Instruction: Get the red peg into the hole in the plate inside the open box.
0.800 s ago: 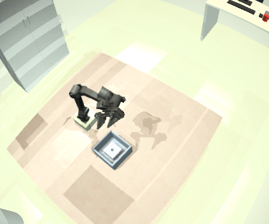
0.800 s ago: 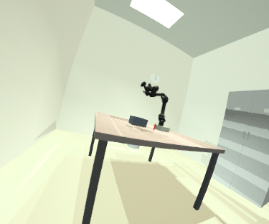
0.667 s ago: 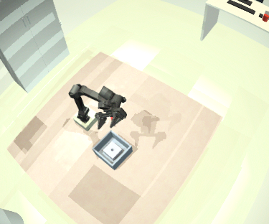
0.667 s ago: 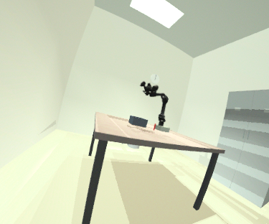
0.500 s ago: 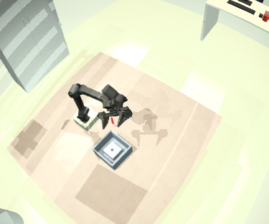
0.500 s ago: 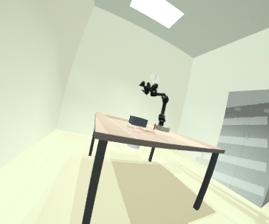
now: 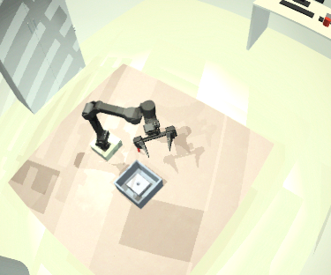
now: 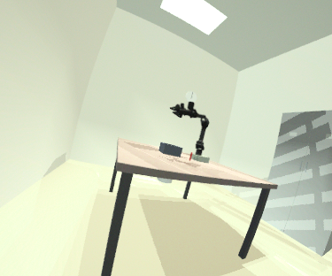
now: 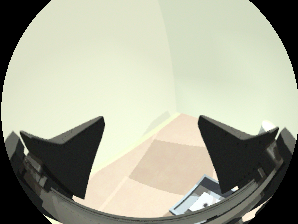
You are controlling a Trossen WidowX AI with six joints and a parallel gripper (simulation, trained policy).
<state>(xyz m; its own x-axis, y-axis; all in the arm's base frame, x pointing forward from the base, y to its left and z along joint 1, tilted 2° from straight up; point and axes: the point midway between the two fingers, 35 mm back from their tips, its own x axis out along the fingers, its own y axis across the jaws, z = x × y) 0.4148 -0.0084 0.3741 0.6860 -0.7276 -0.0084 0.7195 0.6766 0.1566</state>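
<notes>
The red peg lies 390 mm below my gripper tip, 260 mm behind it and 140 mm to the left of it. The rest, counted from my gripper tip: grey-blue box: 400 mm below, 130 mm behind, 60 mm to the right.
</notes>
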